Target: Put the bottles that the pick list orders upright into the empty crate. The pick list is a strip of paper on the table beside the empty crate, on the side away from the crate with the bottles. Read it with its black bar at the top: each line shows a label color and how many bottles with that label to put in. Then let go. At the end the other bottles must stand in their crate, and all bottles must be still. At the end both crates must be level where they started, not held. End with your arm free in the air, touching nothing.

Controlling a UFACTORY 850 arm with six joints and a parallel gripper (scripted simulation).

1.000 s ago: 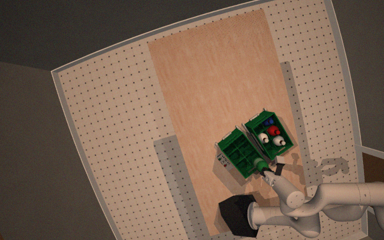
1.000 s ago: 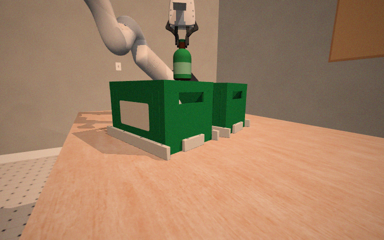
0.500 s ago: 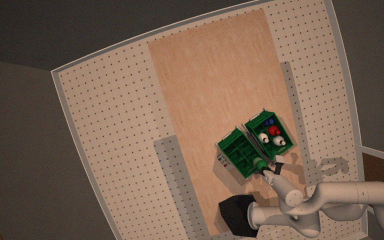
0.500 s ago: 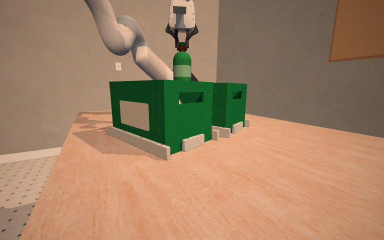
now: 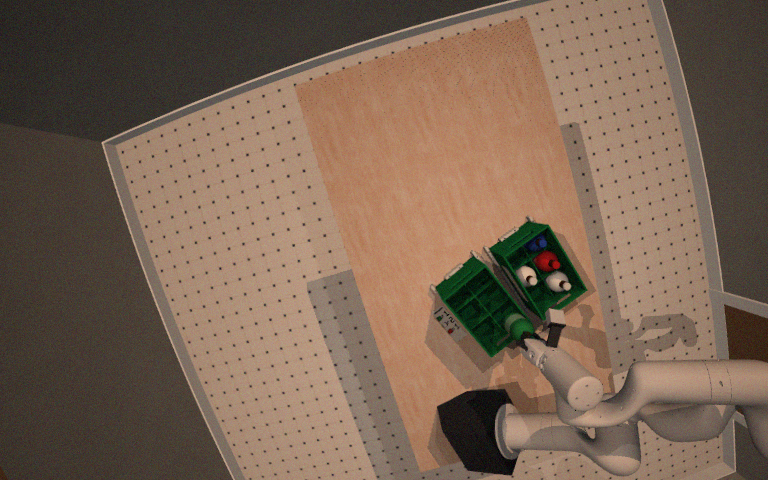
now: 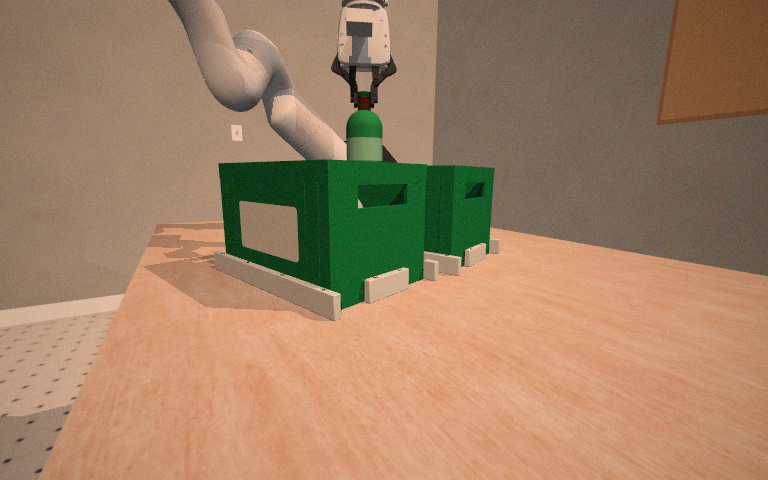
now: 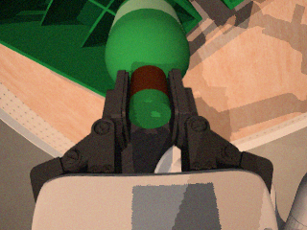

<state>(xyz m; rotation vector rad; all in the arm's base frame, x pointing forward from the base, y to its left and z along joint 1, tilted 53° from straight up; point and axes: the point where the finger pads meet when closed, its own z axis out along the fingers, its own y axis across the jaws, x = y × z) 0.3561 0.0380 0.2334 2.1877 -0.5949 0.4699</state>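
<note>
Right now the green bottle is 7 cm below my hand. Round my hand: red bottle (12 cm ahead, 21 cm to the right, 23 cm below); pick list (2 cm ahead, 20 cm to the left, 31 cm below); blue bottle (21 cm ahead, 19 cm to the right, 23 cm below).
</note>
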